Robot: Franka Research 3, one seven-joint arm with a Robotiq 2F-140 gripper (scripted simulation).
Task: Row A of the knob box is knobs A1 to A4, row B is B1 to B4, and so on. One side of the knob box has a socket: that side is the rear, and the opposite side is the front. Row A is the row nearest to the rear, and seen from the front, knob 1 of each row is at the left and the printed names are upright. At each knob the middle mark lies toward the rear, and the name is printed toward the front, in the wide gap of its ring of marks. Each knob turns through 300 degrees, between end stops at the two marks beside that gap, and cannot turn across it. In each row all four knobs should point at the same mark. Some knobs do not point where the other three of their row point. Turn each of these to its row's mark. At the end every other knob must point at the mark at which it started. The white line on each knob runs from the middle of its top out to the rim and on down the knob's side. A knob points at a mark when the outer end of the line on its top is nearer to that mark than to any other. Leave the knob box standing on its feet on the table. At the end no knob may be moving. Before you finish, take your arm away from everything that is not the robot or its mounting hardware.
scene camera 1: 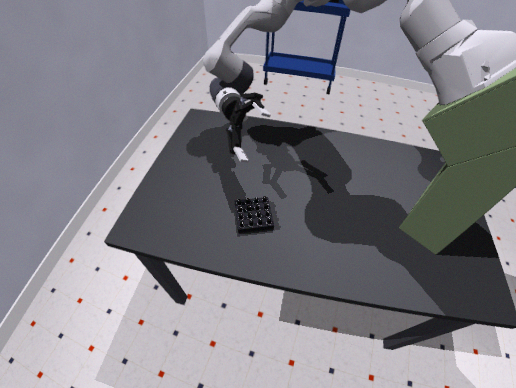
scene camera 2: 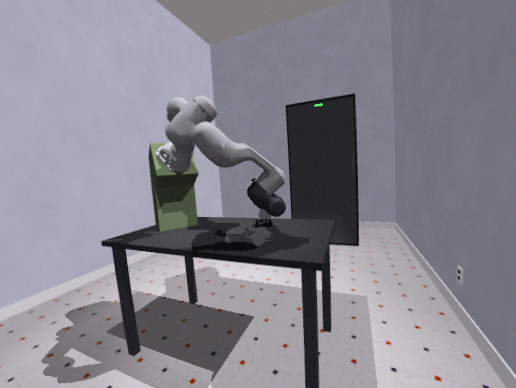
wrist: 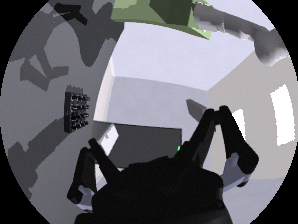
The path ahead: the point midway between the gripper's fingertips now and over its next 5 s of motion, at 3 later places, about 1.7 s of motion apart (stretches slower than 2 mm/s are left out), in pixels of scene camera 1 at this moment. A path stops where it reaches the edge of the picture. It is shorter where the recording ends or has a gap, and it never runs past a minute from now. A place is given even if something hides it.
The gripper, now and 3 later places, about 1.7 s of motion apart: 254, 139; 242, 128; 228, 115; 231, 108
